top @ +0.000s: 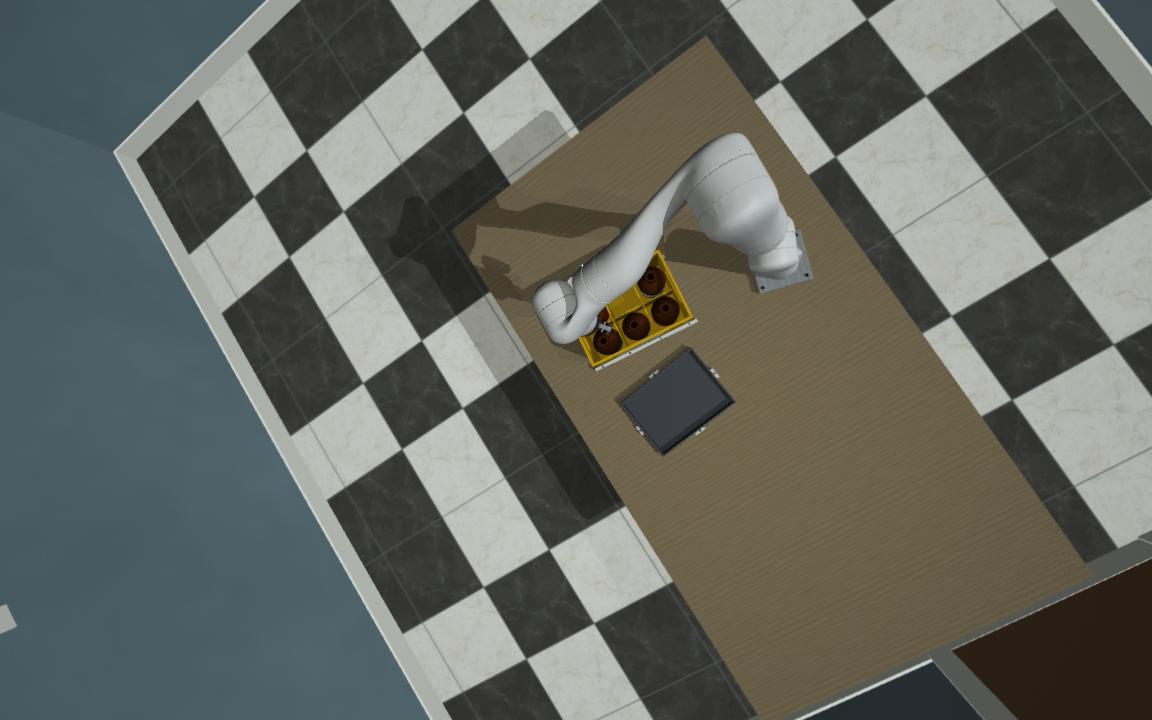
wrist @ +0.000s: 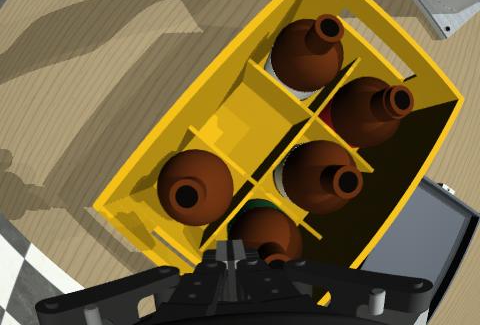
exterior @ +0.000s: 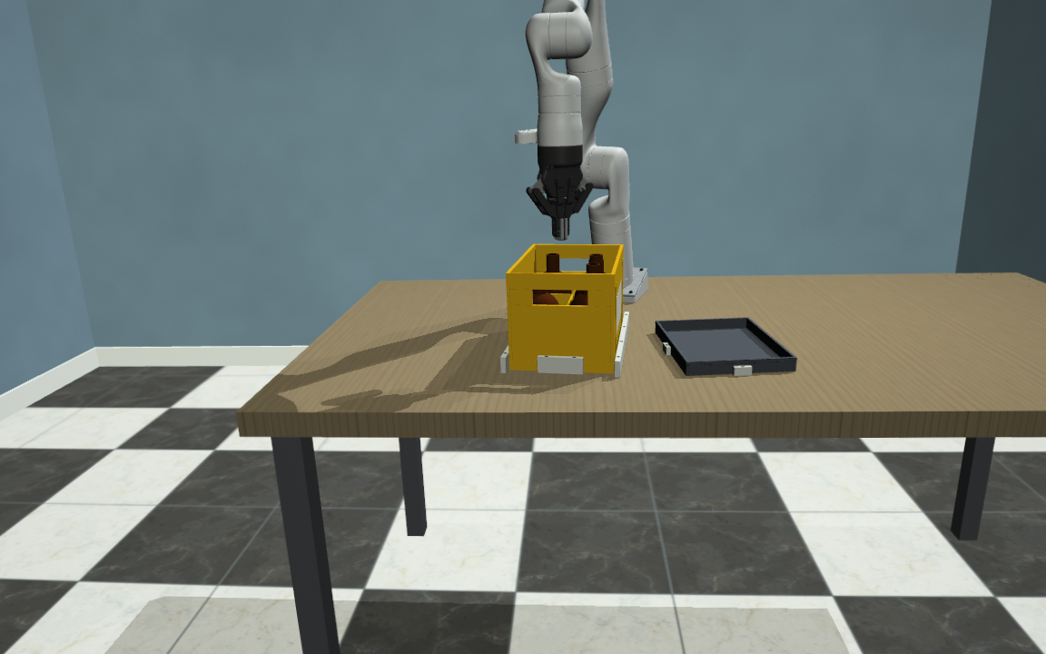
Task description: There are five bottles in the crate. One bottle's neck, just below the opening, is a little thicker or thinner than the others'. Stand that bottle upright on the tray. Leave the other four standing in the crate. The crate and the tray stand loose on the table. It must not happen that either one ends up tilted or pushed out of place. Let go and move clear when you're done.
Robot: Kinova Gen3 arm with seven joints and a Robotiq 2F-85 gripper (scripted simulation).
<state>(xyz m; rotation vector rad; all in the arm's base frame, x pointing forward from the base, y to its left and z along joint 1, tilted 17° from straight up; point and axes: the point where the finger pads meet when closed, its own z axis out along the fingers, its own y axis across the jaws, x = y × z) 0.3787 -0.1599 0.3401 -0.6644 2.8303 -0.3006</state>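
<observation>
Right now the yellow crate is 80 mm behind my hand, 30 mm to the left of it and 160 mm below it. Also, from my hand: brown bottle 150 mm behind, 100 mm to the left, 150 mm below; then dark tray 300 mm to the left, 230 mm below.
</observation>
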